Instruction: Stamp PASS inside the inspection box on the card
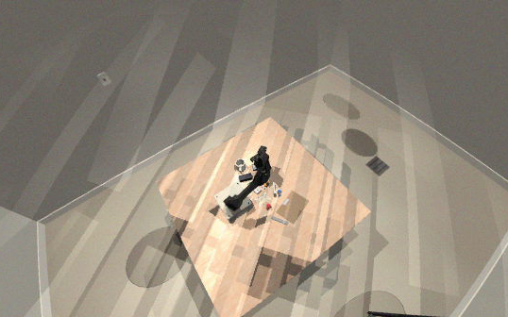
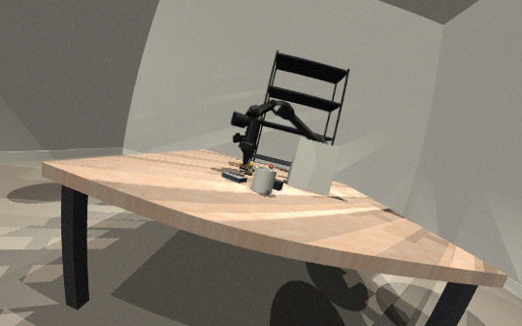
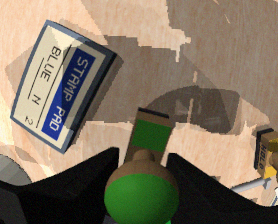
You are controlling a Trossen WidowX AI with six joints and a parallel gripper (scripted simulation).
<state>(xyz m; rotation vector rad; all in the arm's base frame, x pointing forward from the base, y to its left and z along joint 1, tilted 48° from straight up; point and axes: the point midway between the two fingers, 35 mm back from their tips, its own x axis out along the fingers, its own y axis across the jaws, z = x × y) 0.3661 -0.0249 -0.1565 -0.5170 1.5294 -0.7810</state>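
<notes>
My gripper tip is 10 cm past the green ink pad, 4 cm to the left of it and 6 cm above it. From my gripper tip the other things lie so: green-knobbed PASS stamp (right at my gripper tip); yellow-knobbed stamp (3 cm behind, 12 cm to the right, 4 cm below); blue-labelled stamp pad tin (3 cm ahead, 7 cm to the left, 5 cm below).
</notes>
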